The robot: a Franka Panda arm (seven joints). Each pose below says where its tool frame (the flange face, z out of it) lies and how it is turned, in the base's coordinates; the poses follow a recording.
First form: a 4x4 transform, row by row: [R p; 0 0 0 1], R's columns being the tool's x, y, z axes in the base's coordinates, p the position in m. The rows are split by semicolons.
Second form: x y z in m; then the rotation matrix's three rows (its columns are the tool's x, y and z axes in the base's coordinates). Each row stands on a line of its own. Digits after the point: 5 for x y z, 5 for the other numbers.
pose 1, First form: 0.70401 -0.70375 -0.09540 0.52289; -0.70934 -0.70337 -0.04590 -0.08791; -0.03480 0.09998 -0.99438 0.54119; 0 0 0 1
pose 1, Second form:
0.52289 -0.08791 0.54119
0.70401 -0.70375 -0.09540
-0.70934 -0.70337 -0.04590
-0.03480 0.09998 -0.99438

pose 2, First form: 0.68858 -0.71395 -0.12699 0.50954; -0.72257 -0.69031 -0.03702 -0.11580; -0.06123 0.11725 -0.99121 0.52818; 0 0 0 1
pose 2, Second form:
0.50954 -0.11580 0.52818
0.68858 -0.71395 -0.12699
-0.72257 -0.69031 -0.03702
-0.06123 0.11725 -0.99121

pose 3, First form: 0.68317 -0.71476 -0.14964 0.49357; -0.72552 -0.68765 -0.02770 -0.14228; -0.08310 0.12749 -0.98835 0.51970; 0 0 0 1
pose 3, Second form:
0.49357 -0.14228 0.51970
0.68317 -0.71476 -0.14964
-0.72552 -0.68765 -0.02770
-0.08310 0.12749 -0.98835

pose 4, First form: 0.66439 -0.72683 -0.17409 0.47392; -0.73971 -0.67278 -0.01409 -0.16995; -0.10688 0.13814 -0.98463 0.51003; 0 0 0 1
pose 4, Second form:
0.47392 -0.16995 0.51003
0.66439 -0.72683 -0.17409
-0.73971 -0.67278 -0.01409
-0.10688 0.13814 -0.98463

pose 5, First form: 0.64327 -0.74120 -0.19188 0.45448; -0.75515 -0.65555 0.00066 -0.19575; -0.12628 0.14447 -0.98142 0.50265; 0 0 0 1
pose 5, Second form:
0.45448 -0.19575 0.50265
0.64327 -0.74120 -0.19188
-0.75515 -0.65555 0.00066
-0.12628 0.14447 -0.98142

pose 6, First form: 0.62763 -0.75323 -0.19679 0.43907; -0.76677 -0.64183 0.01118 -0.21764; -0.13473 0.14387 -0.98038 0.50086; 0 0 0 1
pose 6, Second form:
0.43907 -0.21764 0.50086
0.62763 -0.75323 -0.19679
-0.76677 -0.64183 0.01118
-0.13473 0.14387 -0.98038

